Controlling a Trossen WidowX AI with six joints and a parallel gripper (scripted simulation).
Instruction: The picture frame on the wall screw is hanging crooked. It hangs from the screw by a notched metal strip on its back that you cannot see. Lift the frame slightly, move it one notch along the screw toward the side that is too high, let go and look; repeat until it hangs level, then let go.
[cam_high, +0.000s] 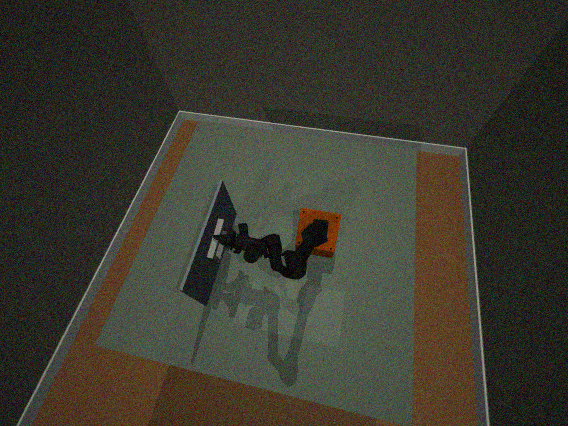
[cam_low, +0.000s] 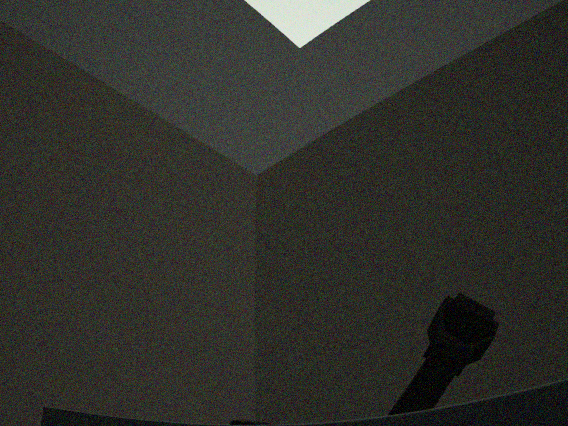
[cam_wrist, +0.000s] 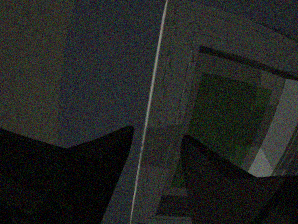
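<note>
Right now my gripper tip is 50 mm above the picture frame. From my gripper tip the other things lie so: wall panel (10 mm ahead, 10 mm to the left, 60 mm below).
</note>
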